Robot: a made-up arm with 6 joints. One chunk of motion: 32 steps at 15 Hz.
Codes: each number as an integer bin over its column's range. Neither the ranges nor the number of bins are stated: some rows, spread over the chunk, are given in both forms.
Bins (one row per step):
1: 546 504 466 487 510 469
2: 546 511 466 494 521 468
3: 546 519 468 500 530 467
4: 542 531 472 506 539 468
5: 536 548 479 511 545 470
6: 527 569 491 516 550 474
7: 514 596 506 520 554 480
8: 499 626 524 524 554 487
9: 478 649 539 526 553 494
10: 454 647 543 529 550 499
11: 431 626 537 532 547 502
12: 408 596 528 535 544 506
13: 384 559 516 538 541 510
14: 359 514 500 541 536 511
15: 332 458 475 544 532 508
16: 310 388 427 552 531 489
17: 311 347 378 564 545 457
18: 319 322 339 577 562 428
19: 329 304 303 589 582 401
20: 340 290 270 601 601 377
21: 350 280 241 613 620 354
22: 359 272 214 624 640 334
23: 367 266 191 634 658 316
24: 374 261 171 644 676 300
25: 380 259 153 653 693 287
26: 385 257 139 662 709 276
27: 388 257 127 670 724 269
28: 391 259 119 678 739 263
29: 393 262 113 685 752 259
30: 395 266 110 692 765 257
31: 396 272 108 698 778 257
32: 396 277 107 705 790 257
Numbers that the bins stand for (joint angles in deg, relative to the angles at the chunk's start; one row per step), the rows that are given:
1: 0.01 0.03 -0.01 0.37 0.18 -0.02
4: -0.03 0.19 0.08 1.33 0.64 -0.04
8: -0.51 0.76 0.86 2.23 0.89 0.28
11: -1.26 0.76 1.06 2.63 0.77 0.54
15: -2.35 -0.25 0.13 3.23 0.53 0.64
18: -2.50 -1.07 -1.92 4.88 1.01 -0.72
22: -2.06 -1.37 -3.81 7.23 2.27 -2.33
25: -1.82 -1.45 -4.73 8.69 3.12 -3.13
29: -1.68 -1.43 -5.33 10.29 4.06 -3.60
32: -1.65 -1.34 -5.42 11.29 4.67 -3.64
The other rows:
2: 0.01 0.07 -0.01 0.72 0.36 -0.04
3: 0.01 0.12 0.02 1.03 0.50 -0.06
5: -0.10 0.29 0.19 1.58 0.74 -0.01
6: -0.20 0.42 0.37 1.83 0.82 0.06
7: -0.34 0.58 0.59 2.03 0.89 0.16
9: -0.74 0.90 1.09 2.33 0.87 0.40
10: -1.00 0.89 1.15 2.48 0.82 0.49
12: -1.51 0.58 0.92 2.78 0.72 0.61
13: -1.78 0.36 0.74 2.93 0.68 0.67
14: -2.06 0.09 0.50 3.08 0.60 0.69
16: -2.60 -0.67 -0.60 3.63 0.52 0.32
17: -2.59 -0.92 -1.34 4.23 0.74 -0.23
19: -2.39 -1.18 -2.47 5.48 1.33 -1.18
20: -2.27 -1.26 -2.96 6.08 1.64 -1.59
21: -2.16 -1.32 -3.40 6.68 1.94 -1.99
23: -1.97 -1.41 -4.15 7.73 2.55 -2.63
24: -1.89 -1.44 -4.45 8.24 2.84 -2.91
26: -1.77 -1.46 -4.94 9.14 3.37 -3.32
27: -1.73 -1.46 -5.12 9.54 3.61 -3.43
28: -1.70 -1.45 -5.24 9.94 3.86 -3.54
30: -1.66 -1.41 -5.37 10.64 4.27 -3.64
31: -1.65 -1.37 -5.40 10.94 4.48 -3.64

